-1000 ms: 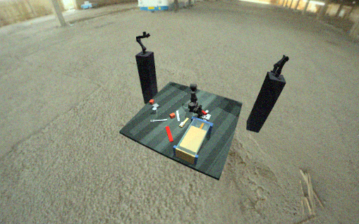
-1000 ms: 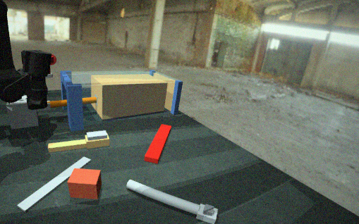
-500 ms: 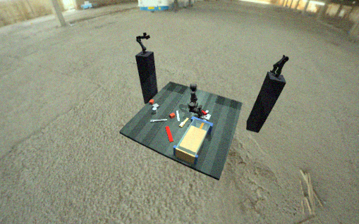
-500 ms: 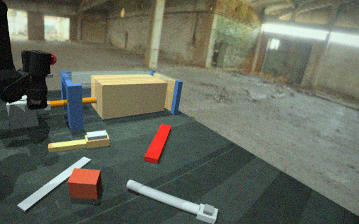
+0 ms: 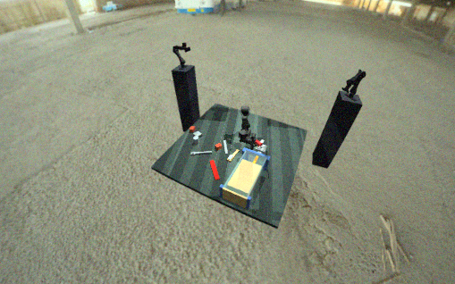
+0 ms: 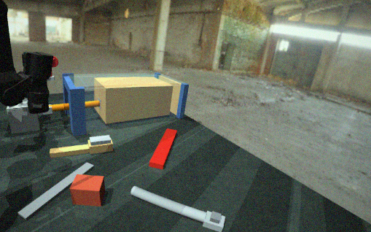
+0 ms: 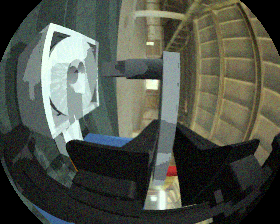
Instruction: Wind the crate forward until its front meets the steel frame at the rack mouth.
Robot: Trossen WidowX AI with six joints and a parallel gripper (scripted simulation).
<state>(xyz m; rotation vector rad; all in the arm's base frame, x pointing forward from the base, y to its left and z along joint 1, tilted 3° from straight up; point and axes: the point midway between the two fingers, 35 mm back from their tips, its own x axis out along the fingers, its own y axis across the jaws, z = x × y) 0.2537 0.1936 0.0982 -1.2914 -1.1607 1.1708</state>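
Right now my gripper tip is 10 mm to the left of the winch handle, 10 mm below it and 10 mm short of it. The rest, counted from my gripper tip: wooden-handled tool (250 mm to the right, 150 mm below, 90 mm ahead); then winch (140 mm below, 70 mm behind, 10 mm to the right); then red knob (50 mm ahead, 40 mm above, 20 mm to the right).
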